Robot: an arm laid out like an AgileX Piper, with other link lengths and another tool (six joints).
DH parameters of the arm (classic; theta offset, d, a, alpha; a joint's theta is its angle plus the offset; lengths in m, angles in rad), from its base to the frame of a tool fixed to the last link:
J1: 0 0.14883 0 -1.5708
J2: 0.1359 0 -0.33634 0
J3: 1.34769 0 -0.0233 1.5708
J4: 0 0.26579 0 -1.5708
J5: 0 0 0 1.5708
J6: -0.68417 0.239 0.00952 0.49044
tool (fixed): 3.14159 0.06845 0 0
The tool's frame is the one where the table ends.
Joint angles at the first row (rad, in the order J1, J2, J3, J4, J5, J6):
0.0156, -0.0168, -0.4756, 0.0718, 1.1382, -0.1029
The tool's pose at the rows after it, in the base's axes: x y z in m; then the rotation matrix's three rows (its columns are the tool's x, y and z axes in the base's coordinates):
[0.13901, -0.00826, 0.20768], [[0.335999, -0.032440, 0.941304], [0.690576, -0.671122, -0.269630], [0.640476, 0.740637, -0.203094]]
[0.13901, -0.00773, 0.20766], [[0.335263, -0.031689, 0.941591], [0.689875, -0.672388, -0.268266], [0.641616, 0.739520, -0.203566]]
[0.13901, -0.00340, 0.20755], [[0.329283, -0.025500, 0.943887], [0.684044, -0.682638, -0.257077], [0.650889, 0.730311, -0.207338]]
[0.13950, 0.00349, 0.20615], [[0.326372, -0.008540, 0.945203], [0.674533, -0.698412, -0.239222], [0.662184, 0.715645, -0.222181]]
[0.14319, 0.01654, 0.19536], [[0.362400, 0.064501, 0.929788], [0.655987, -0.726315, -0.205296], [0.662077, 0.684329, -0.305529]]
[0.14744, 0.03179, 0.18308], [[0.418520, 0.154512, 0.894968], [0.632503, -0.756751, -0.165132], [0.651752, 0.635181, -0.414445]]
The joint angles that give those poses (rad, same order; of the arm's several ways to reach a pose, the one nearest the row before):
0.0156, -0.0168, -0.4757, 0.0718, 1.1382, -0.1029
0.0156, -0.0168, -0.4756, 0.0738, 1.1382, -0.1029
0.0156, -0.0168, -0.4756, 0.0900, 1.1382, -0.1029
0.0155, -0.0071, -0.4756, 0.1158, 1.1382, -0.1029
0.0155, 0.0715, -0.4756, 0.1646, 1.1382, -0.1030
0.0155, 0.1871, -0.4829, 0.2217, 1.1382, -0.1030

